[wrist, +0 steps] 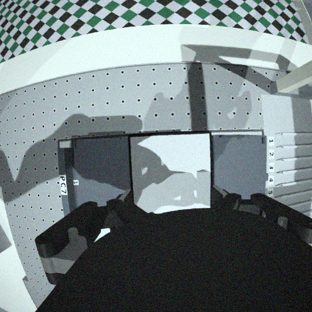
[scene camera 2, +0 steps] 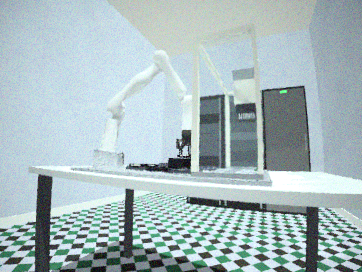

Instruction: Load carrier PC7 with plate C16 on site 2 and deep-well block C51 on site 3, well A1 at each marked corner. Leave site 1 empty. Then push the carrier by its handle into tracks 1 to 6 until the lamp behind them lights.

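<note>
My gripper [wrist: 173, 216] [scene camera 2: 182, 153] is shut on a square plate with a black rim and a pale middle [wrist: 170, 171]; its label cannot be read. In the wrist view the plate covers the middle site of the grey carrier [wrist: 93, 155], which is marked PC7 [wrist: 63, 184]. Site 1 [wrist: 102, 173], on the left, and the right-hand site [wrist: 238, 167] show bare grey floor. Numbered tracks 1 to 5 [wrist: 291, 155] start just right of the carrier. In the scene view the gripper stands low over the deck with a black block [scene camera 2: 179, 162] at its fingertips.
The carrier lies on a perforated grey deck [wrist: 93, 93] [scene camera 2: 234, 179] on a white table [scene camera 2: 307, 187]. A white frame post [scene camera 2: 195, 117] stands just right of the gripper. Low black labware [scene camera 2: 142, 167] lies to its left, by the robot base [scene camera 2: 108, 159]. Dark cabinets [scene camera 2: 285, 131] stand behind.
</note>
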